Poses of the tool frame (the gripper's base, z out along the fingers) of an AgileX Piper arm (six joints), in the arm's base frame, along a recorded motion.
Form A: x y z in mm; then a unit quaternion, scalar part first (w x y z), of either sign.
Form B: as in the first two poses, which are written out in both.
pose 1, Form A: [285 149 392 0.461 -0.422 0.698 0.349]
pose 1, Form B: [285 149 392 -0.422 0.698 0.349 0.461]
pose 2, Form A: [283 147 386 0.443 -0.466 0.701 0.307]
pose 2, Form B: [283 147 386 -0.466 0.701 0.307 0.443]
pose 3, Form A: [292 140 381 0.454 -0.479 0.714 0.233]
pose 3, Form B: [292 140 381 -0.479 0.714 0.233 0.454]
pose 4, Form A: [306 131 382 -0.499 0.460 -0.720 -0.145]
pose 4, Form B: [306 131 382 -0.460 0.720 0.145 0.499]
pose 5, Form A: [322 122 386 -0.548 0.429 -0.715 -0.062]
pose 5, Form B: [322 122 386 -0.429 0.715 0.062 0.548]
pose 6, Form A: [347 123 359 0.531 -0.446 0.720 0.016]
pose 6, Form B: [347 123 359 -0.446 0.720 0.016 0.531]
